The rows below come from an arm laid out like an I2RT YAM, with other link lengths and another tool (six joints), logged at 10 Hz.
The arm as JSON. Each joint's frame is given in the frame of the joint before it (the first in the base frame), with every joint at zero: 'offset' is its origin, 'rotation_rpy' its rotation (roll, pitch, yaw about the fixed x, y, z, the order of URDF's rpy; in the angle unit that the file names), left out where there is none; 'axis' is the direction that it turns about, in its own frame. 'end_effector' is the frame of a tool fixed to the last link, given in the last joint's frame.
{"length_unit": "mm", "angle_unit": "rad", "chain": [
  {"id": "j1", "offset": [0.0, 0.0, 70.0], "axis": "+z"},
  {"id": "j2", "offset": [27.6, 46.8, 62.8], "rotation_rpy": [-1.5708, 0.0, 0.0], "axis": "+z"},
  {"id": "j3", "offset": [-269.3, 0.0, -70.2], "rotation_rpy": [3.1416, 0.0, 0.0], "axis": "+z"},
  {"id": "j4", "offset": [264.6, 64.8, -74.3], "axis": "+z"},
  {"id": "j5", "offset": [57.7, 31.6, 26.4], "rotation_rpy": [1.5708, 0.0, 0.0], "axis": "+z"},
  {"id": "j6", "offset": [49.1, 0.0, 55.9], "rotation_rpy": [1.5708, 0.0, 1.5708], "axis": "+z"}
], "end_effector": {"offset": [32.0, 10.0, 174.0], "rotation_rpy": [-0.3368, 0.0, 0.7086]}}
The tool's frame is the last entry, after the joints.
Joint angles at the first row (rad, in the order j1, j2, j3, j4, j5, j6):
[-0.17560 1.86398 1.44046 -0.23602 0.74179 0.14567]
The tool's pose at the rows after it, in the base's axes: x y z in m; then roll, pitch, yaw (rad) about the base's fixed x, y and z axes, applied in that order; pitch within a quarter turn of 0, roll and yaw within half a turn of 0:
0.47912 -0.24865 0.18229 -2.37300 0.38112 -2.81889
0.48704 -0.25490 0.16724 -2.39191 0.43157 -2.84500
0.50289 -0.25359 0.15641 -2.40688 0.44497 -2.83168
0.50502 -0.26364 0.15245 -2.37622 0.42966 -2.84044
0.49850 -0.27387 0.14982 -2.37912 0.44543 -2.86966
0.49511 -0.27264 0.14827 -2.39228 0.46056 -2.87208
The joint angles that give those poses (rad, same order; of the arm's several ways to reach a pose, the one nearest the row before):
[-0.19330 1.89755 1.43942 -0.15978 0.76830 0.17169]
[-0.20850 1.93830 1.44911 -0.12582 0.74808 0.21916]
[-0.20711 1.98733 1.48589 -0.11257 0.72255 0.22519]
[-0.21608 2.02191 1.49715 -0.07175 0.75110 0.19979]
[-0.23725 2.02097 1.48703 -0.06144 0.75111 0.21639]
[-0.24106 2.00277 1.46373 -0.05869 0.73525 0.23084]

